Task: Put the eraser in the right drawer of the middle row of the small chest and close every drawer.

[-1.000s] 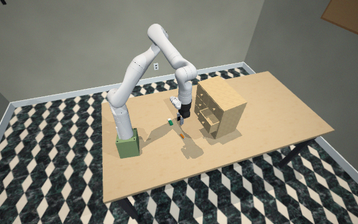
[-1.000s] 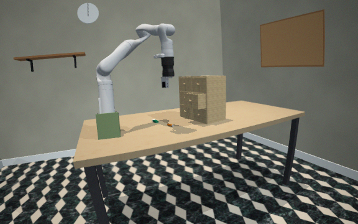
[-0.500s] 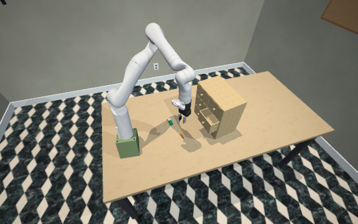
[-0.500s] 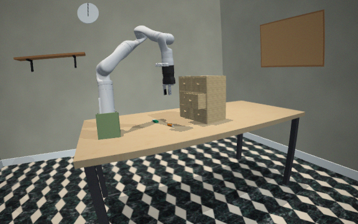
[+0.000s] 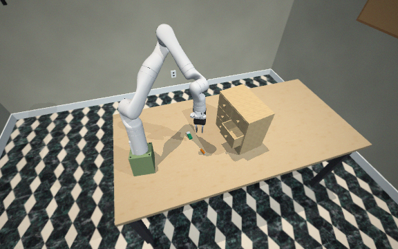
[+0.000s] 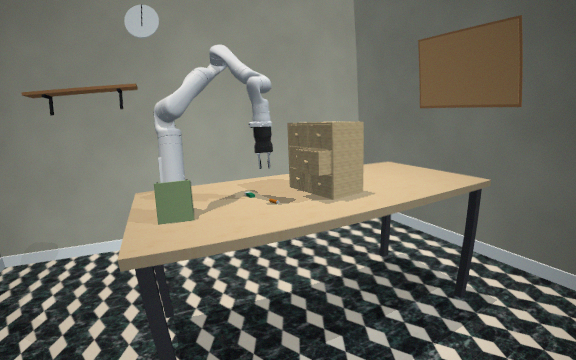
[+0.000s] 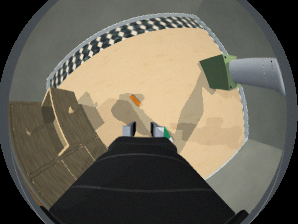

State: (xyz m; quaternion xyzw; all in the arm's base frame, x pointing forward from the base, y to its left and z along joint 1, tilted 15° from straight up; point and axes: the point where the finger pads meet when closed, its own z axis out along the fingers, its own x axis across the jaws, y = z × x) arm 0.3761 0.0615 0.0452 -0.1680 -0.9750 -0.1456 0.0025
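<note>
Now: the green eraser 60 mm behind my hand, 90 mm to the left of it and 140 mm below it. From my hand the other things lie so: small orange object 10 mm ahead, 70 mm to the right, 140 mm below.
</note>
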